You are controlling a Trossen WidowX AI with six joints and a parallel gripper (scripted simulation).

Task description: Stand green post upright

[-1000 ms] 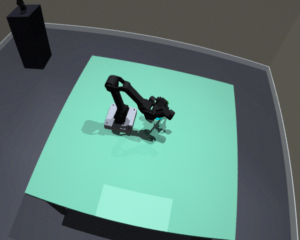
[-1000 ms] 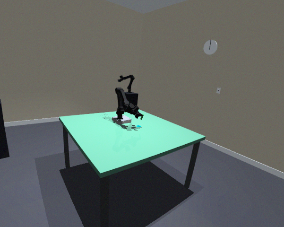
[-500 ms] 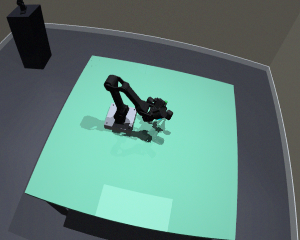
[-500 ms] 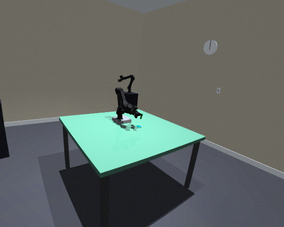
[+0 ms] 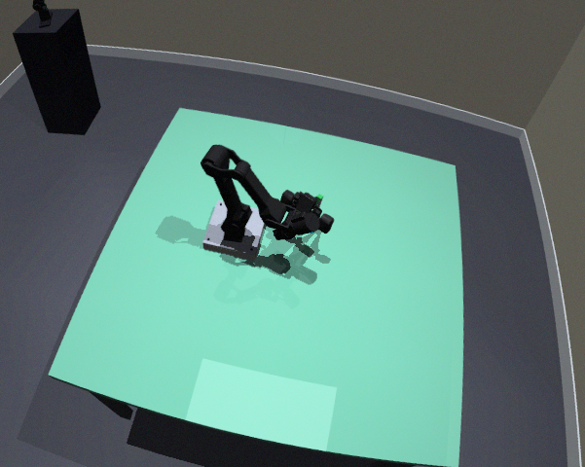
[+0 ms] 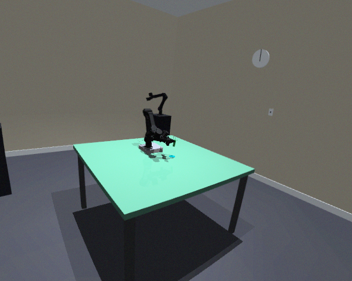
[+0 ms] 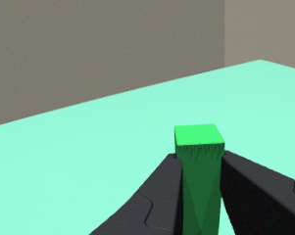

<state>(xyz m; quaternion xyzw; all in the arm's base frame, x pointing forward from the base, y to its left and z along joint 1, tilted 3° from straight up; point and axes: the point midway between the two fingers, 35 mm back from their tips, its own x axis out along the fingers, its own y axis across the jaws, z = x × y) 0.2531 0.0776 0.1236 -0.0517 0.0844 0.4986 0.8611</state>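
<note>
Right now my gripper tip is 16 cm above the cyan circle and 2 cm past it. Also, from my gripper tip: green post 2 cm below.
</note>
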